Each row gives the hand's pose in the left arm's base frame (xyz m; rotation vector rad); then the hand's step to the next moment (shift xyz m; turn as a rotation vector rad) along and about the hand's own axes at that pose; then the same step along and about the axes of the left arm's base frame.
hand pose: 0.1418 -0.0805 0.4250 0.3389 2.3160 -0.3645
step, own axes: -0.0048 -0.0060 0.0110 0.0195 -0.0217 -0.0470
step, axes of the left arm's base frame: 0.0083 -0.0101 -0.0030 -0.0511 -0.0006 0.0211
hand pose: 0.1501 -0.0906 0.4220 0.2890 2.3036 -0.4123
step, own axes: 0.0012 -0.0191 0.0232 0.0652 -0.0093 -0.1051
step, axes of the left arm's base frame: 0.0081 -0.0263 -0.0122 -0.1162 0.0365 0.0235
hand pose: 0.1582 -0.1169 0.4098 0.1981 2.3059 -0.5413
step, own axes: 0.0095 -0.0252 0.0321 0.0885 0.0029 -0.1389
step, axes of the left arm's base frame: 0.0063 -0.0369 -0.0189 -0.1507 0.0618 0.0246
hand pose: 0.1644 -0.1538 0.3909 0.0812 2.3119 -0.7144
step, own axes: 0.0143 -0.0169 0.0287 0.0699 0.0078 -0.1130
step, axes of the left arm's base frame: 0.0026 -0.0311 -0.0185 -0.1197 0.0552 0.0188
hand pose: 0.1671 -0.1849 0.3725 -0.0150 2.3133 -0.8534
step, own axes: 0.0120 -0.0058 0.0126 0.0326 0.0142 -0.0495
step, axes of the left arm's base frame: -0.0031 -0.0145 -0.0108 -0.0517 0.0322 0.0008
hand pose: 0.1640 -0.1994 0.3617 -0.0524 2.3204 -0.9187
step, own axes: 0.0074 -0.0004 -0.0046 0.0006 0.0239 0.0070
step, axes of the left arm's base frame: -0.0086 0.0006 -0.0012 0.0080 0.0137 -0.0192
